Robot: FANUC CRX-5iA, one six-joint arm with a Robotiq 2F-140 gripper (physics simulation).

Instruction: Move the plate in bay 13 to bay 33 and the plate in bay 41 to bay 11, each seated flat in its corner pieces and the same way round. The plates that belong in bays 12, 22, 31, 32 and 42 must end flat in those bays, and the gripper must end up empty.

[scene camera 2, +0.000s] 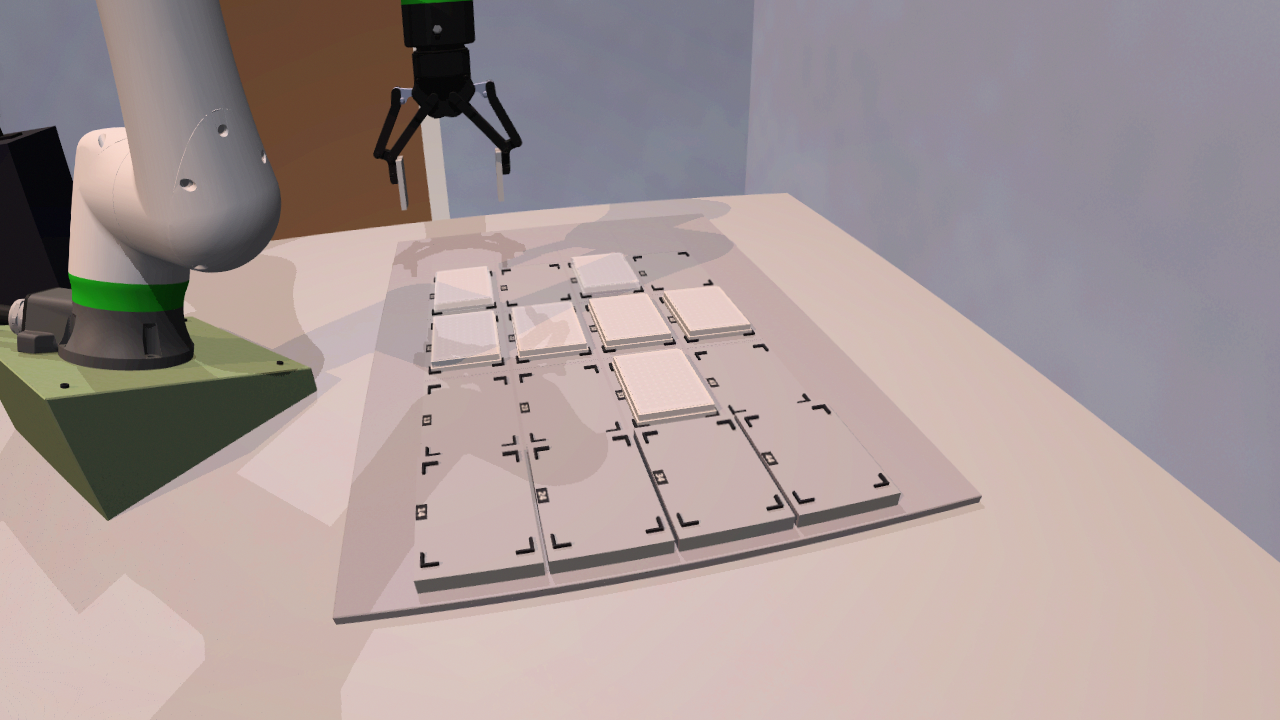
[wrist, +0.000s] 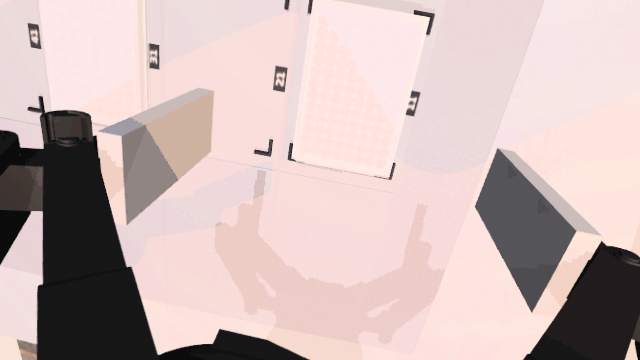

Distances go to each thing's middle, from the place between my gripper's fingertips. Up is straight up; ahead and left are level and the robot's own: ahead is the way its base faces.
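Bay 21 (scene camera 2: 539,284): 11 cm ahead of my hand, 14 cm below; by their middles, nearest to my hand of the things named here. Others, from my hand: bay 23 (scene camera 2: 565,401), 32 cm to the right, 11 cm ahead, 14 cm below; bay 13 (scene camera 2: 471,413), 33 cm to the right, 1 cm ahead, 14 cm below; bay 43 (scene camera 2: 750,378), 33 cm ahead, 32 cm to the right, 14 cm below.
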